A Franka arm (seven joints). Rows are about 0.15 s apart.
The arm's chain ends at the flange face. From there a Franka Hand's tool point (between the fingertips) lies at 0.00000 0.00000 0.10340 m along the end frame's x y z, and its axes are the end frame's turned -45 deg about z.
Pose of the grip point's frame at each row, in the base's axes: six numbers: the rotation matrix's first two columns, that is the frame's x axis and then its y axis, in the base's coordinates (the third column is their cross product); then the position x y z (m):
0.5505, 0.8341, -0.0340, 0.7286, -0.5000, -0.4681, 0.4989, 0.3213, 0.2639
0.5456, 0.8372, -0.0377, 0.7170, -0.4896, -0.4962, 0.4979, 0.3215, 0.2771
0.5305, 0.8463, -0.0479, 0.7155, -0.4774, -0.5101, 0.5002, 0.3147, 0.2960
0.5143, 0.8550, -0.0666, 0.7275, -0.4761, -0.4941, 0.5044, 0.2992, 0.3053
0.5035, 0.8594, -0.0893, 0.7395, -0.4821, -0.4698, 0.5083, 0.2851, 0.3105
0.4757, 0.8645, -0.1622, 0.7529, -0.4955, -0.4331, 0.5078, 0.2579, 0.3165
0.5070, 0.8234, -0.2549, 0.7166, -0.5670, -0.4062, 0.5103, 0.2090, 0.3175
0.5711, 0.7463, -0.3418, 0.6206, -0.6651, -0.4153, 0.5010, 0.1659, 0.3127
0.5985, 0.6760, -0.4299, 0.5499, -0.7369, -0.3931, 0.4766, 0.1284, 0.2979
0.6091, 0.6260, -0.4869, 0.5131, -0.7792, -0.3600, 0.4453, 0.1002, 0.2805
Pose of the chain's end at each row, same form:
0.9045, 0.2362, -0.3550, 0.1259, -0.9434, -0.3070, 0.5410, 0.2972, 0.3552
0.8928, 0.2458, -0.3775, 0.1212, -0.9382, -0.3242, 0.5428, 0.2963, 0.3668
0.8811, 0.2609, -0.3946, 0.1308, -0.9360, -0.3268, 0.5472, 0.2903, 0.3848
0.8781, 0.2679, -0.3965, 0.1508, -0.9412, -0.3023, 0.5514, 0.2779, 0.3949
0.8789, 0.2668, -0.3953, 0.1669, -0.9486, -0.2691, 0.5545, 0.2675, 0.4013
0.8688, 0.2609, -0.4209, 0.1960, -0.9617, -0.1916, 0.5548, 0.2492, 0.4082
0.8652, 0.1813, -0.4675, 0.1482, -0.9832, -0.1070, 0.5598, 0.2066, 0.4082
0.8427, 0.0574, -0.5354, 0.0350, -0.9980, -0.0520, 0.5566, 0.1633, 0.3999
0.8120, -0.0431, -0.5819, -0.0344, -0.9991, 0.0260, 0.5368, 0.1285, 0.3819
0.7935, -0.1083, -0.5988, -0.0679, -0.9936, 0.0897, 0.5078, 0.1034, 0.3628

